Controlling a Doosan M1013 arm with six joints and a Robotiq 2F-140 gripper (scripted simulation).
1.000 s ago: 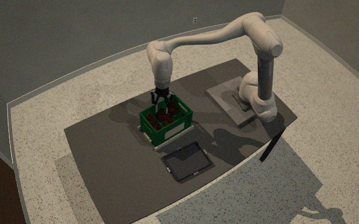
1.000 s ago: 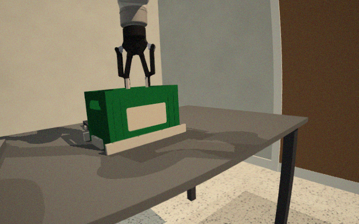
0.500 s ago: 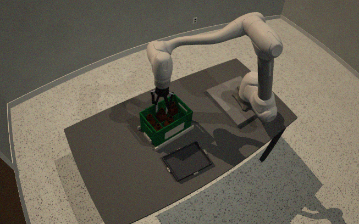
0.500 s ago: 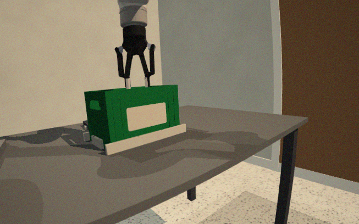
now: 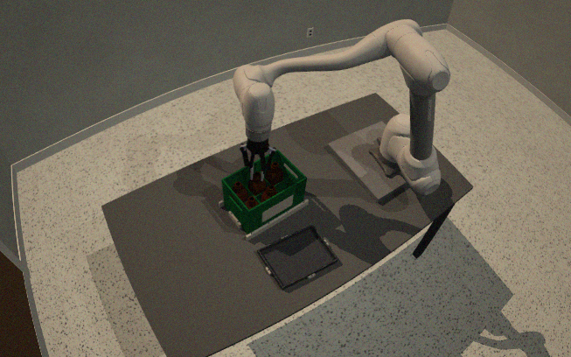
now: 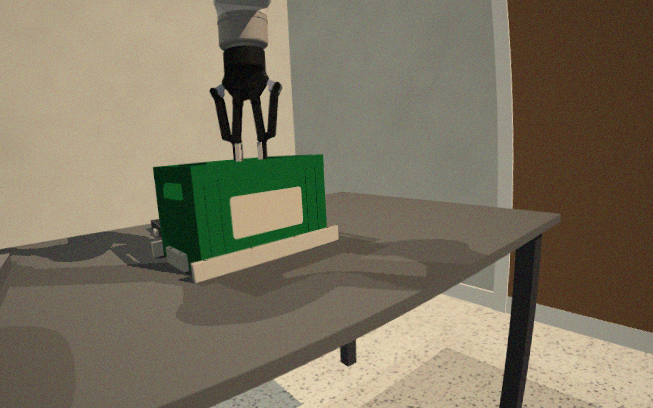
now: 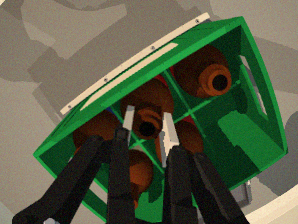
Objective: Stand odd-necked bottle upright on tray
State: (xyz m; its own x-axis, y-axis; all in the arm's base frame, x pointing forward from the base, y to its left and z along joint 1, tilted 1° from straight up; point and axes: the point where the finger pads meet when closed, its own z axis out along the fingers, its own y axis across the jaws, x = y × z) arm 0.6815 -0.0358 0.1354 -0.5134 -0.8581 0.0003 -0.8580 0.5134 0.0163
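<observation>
Now: hand 10 mm past the crate, 40 mm to the right of it and 90 mm above it. Round my hand: bottle (60 mm ahead, 100 mm to the left, 90 mm below); black tray (40 mm behind, 320 mm to the left, 160 mm below).
</observation>
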